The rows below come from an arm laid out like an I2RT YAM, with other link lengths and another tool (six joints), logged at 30 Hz.
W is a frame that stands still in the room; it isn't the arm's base.
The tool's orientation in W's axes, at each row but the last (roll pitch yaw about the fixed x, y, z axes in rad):
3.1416 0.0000 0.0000
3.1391 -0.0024 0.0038
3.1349 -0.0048 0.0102
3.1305 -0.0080 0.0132
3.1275 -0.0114 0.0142
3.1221 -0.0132 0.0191
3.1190 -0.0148 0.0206
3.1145 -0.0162 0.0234
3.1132 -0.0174 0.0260
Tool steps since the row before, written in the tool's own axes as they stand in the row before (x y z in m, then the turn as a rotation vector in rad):
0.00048 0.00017 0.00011 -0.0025 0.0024 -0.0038
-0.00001 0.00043 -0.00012 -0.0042 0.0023 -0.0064
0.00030 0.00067 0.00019 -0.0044 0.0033 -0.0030
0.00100 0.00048 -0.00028 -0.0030 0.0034 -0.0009
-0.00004 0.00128 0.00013 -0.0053 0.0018 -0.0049
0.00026 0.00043 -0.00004 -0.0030 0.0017 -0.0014
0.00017 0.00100 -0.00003 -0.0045 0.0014 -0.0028
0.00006 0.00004 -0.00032 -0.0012 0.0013 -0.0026
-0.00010 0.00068 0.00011 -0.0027 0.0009 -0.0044
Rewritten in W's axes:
0.00048 -0.00017 -0.00011 -0.0025 -0.0024 0.0038
-0.00001 -0.00043 0.00012 -0.0042 -0.0023 0.0064
0.00031 -0.00067 -0.00018 -0.0044 -0.0033 0.0030
0.00100 -0.00046 0.00029 -0.0030 -0.0034 0.0009
-0.00002 -0.00128 -0.00011 -0.0053 -0.0018 0.0049
0.00027 -0.00042 0.00005 -0.0030 -0.0017 0.0014
0.00019 -0.00100 0.00006 -0.0045 -0.0014 0.0028
0.00006 -0.00003 0.00032 -0.0012 -0.0013 0.0026
-0.00008 -0.00069 -0.00009 -0.0028 -0.0008 0.0044

